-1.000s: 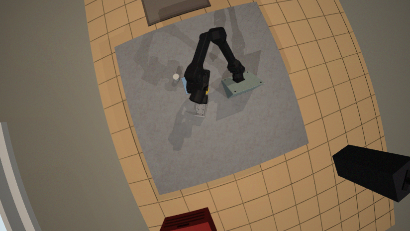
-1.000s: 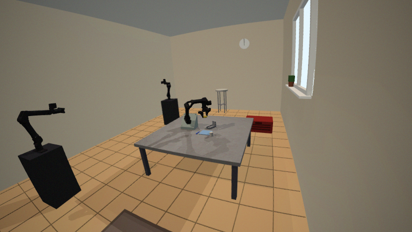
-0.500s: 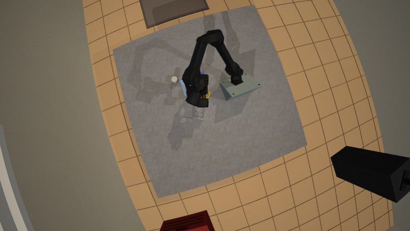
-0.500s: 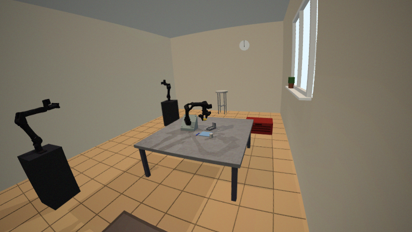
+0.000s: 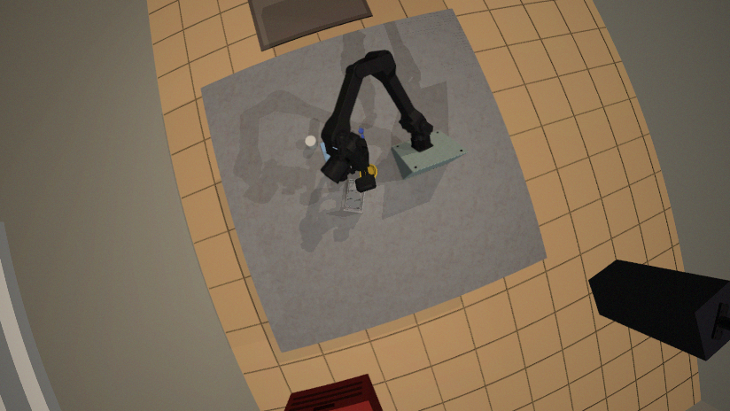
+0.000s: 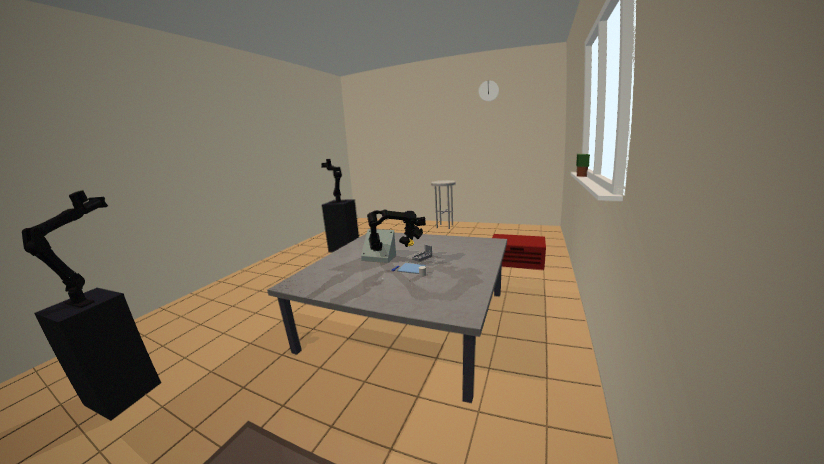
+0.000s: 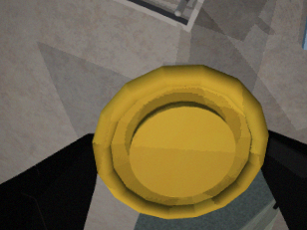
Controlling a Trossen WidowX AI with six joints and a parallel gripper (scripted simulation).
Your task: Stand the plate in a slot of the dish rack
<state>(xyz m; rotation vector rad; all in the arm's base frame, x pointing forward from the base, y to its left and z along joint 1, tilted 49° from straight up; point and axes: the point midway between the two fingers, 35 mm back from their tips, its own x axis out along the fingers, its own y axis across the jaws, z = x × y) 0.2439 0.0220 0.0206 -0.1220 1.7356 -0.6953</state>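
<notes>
The wire dish rack lies 100 mm below my gripper tip, 80 mm ahead of it and 40 mm to the left of it. From my gripper tip the other things lie so: mat (150 mm to the right, 120 mm below, 50 mm ahead); then yellow plate (10 mm above); then blue pen-like object (170 mm to the right, 120 mm below, 60 mm behind).
</notes>
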